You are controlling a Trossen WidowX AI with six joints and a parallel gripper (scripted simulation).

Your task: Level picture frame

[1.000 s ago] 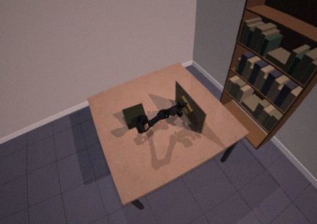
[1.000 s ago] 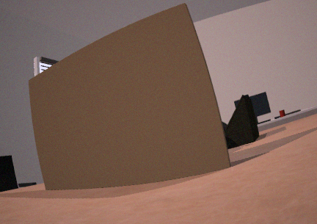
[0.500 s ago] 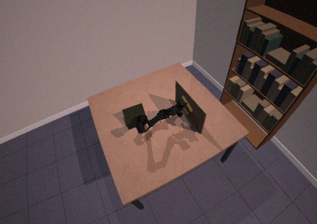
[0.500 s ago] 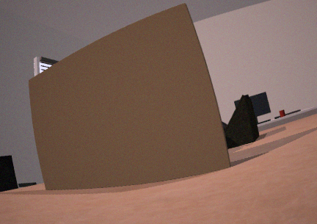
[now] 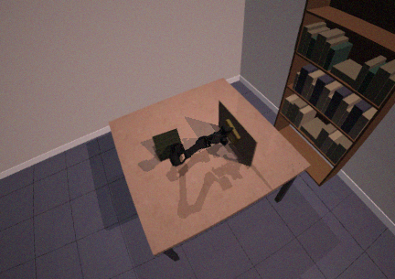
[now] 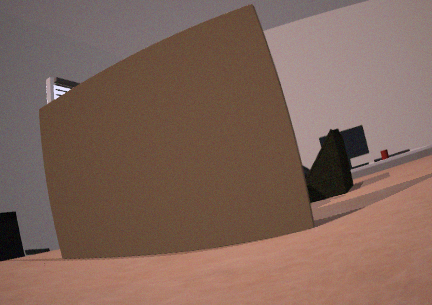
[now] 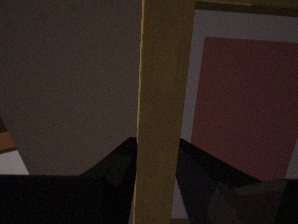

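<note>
My gripper tip is now 1 cm short of the picture frame, 1 cm to the right of it and 5 cm above it. From my gripper tip the other things lie so: wall panel (2 cm ahead, 1 cm to the left, 7 cm below).
</note>
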